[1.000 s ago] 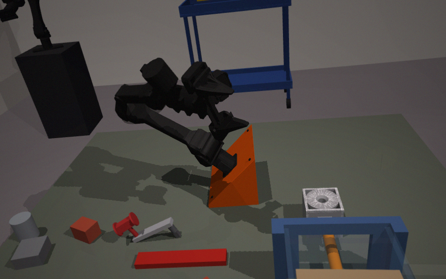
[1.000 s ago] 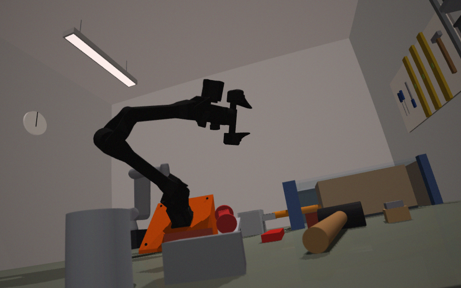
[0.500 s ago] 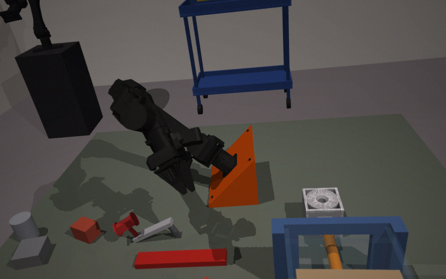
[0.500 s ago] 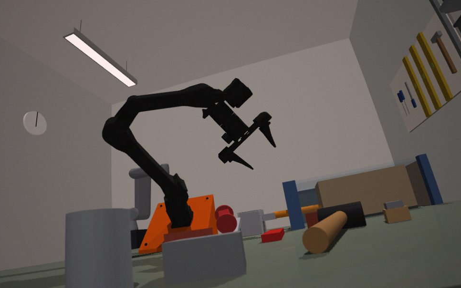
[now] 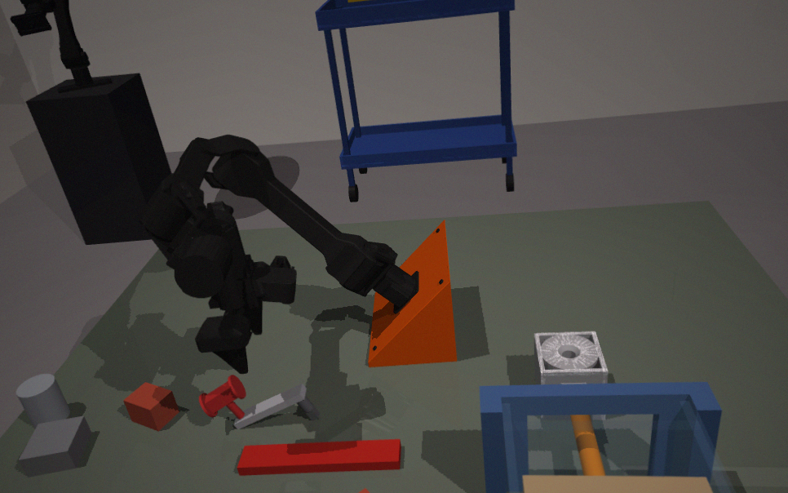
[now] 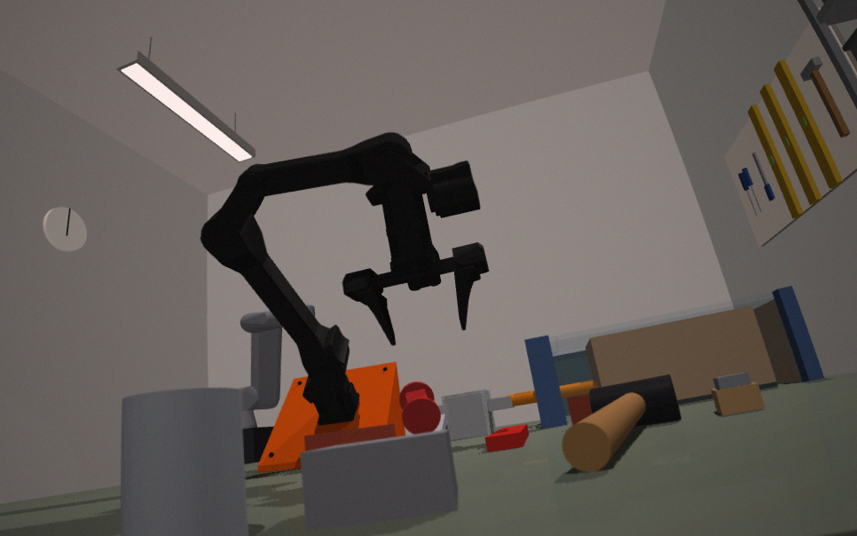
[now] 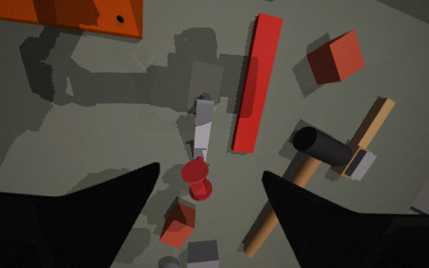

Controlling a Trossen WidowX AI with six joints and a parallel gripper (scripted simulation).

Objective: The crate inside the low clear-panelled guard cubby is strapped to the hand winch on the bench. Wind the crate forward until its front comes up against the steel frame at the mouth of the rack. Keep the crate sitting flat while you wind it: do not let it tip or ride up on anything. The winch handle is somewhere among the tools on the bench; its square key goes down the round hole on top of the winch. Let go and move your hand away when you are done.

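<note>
The grey crank arm is 110 mm below my gripper tip, 10 mm to the right of it and 10 mm behind it. From my gripper tip the other things lie so: red bar: 140 mm below, 90 mm to the left, 70 mm ahead; grey block: 320 mm to the right, 130 mm below, 30 mm ahead; red knob: 100 mm below, 60 mm to the right, 10 mm behind.
</note>
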